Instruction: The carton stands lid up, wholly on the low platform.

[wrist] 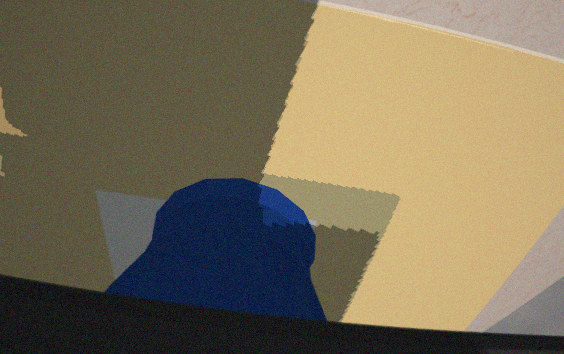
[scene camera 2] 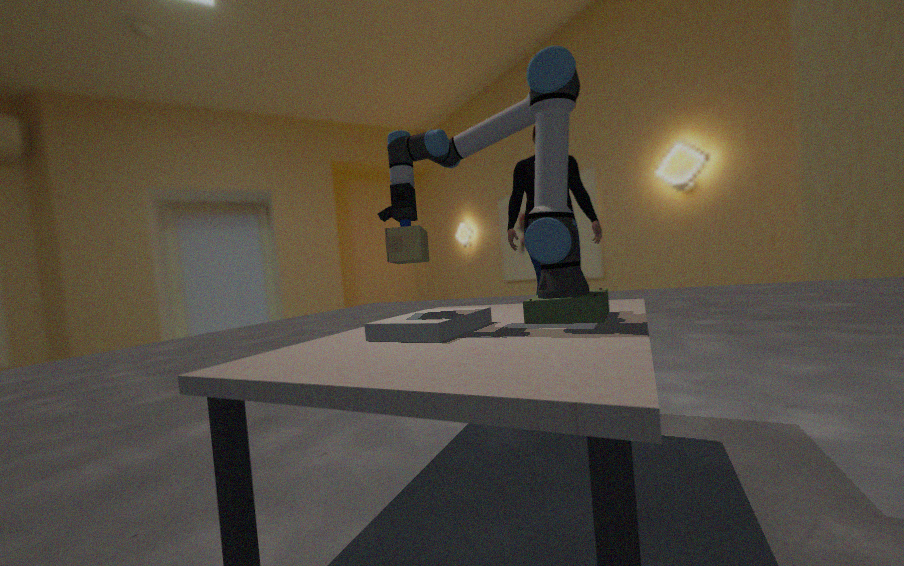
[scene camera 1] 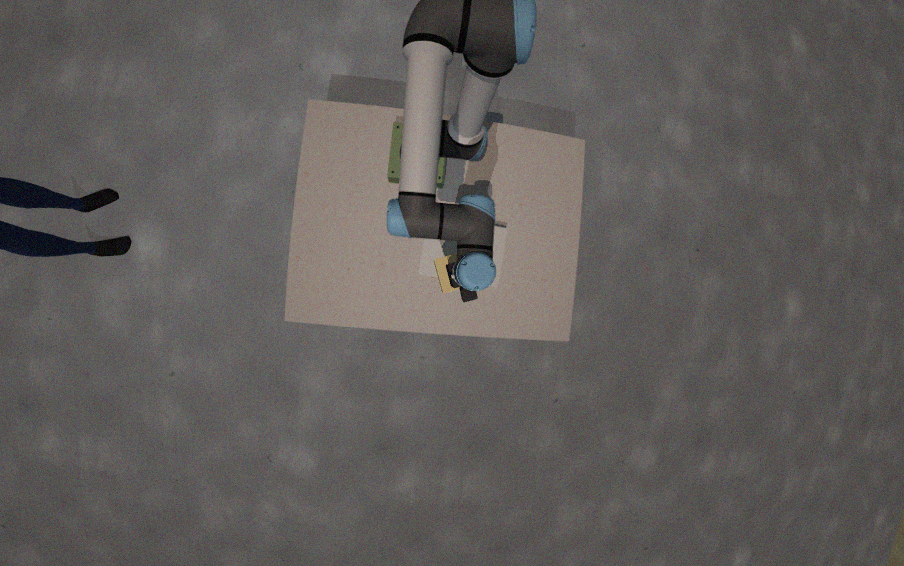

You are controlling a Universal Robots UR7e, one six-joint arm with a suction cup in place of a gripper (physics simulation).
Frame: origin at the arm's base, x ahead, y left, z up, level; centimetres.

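Seen in the pictures: end effector, tool point: (wrist: pixel 240 214); arm's base, origin of the base link: (scene camera 2: pixel 563 295).
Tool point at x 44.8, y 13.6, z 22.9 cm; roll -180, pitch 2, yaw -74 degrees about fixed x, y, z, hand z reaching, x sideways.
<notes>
Offsets run from my tool point to a thing's middle. "pt": to the spot under its first point. Level surfaces: height alone.
A yellow-tan carton @(dx -0.6, dy +0.6, dz -3.7 cm) (scene camera 1: pixel 442 274) (scene camera 2: pixel 405 244) (wrist: pixel 435 125) hangs level beneath my gripper (scene camera 2: pixel 405 223) (wrist: pixel 232 245), whose blue suction cup is shut on its upper face. That face fills much of the wrist view and has a pale grey patch @(pt dx -0.4, dy +2.1, dz +1.3 cm) (wrist: pixel 131 225) beside the cup. I cannot tell whether this face is the lid. The low platform @(dx -8.6, dy +4.6, dz -27.6 cm) (scene camera 1: pixel 430 264) (scene camera 2: pixel 400 332) is a flat light grey block on the table. The carton is well above it in scene camera 2, apart from it. In scene camera 1 the arm hides much of the platform and part of the carton.
The table @(dz -30.0 cm) (scene camera 1: pixel 353 280) (scene camera 2: pixel 467 370) has a pinkish top. The arm stands on a green base block (scene camera 1: pixel 395 156) (scene camera 2: pixel 567 310) behind the platform. A person (scene camera 2: pixel 523 186) stands beyond the table in scene camera 2; the legs (scene camera 1: pixel 46 200) show at the left in scene camera 1.
</notes>
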